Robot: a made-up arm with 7 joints.
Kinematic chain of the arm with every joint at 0, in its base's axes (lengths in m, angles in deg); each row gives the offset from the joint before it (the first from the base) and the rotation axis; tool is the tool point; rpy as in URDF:
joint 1: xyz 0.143 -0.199 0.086 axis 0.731 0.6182 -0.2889
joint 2: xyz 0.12 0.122 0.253 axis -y
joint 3: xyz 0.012 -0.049 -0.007 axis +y
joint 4: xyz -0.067 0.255 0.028 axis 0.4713 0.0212 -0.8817
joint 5: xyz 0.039 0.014 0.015 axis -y
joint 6: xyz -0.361 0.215 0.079 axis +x
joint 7: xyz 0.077 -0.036 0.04 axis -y
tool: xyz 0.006 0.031 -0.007 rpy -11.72 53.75 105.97
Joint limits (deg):
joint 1: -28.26..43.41
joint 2: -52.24..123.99
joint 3: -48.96..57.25
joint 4: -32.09..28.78
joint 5: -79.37..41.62
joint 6: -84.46..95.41
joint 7: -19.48..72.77
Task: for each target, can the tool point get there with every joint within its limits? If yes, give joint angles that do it. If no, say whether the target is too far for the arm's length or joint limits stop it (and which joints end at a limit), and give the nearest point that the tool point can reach.
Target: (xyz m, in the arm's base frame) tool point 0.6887 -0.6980 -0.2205
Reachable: no: joint limits stop it (at a limit: joint 1, joint 3, joint 4, joint 5, joint 7) | nearest point 0.7709 -0.0773 0.1990 | short by 0.754 m
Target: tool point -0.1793 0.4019 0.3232
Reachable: yes | joints -22.34 50.67 -10.27 13.42 -68.87 -38.49 63.18
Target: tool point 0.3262 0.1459 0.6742
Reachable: yes | joints 35.73 44.68 46.45 22.81 10.32 69.51 16.37
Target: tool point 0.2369 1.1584 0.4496
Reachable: no: too far | nearest point 0.1961 0.6346 0.3519 | short by 0.534 m
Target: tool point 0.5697 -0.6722 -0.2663
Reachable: no: joint limits stop it (at a limit: joint 1, joint 3, joint 4, joint 5, joint 7) | nearest point 0.7359 -0.0370 0.1495 | short by 0.777 m
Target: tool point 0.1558 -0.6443 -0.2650
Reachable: no: joint limits stop it (at a limit: joint 1, joint 3, joint 4, joint 5, joint 7) | nearest point 0.1251 0.0993 -0.1330 | short by 0.756 m
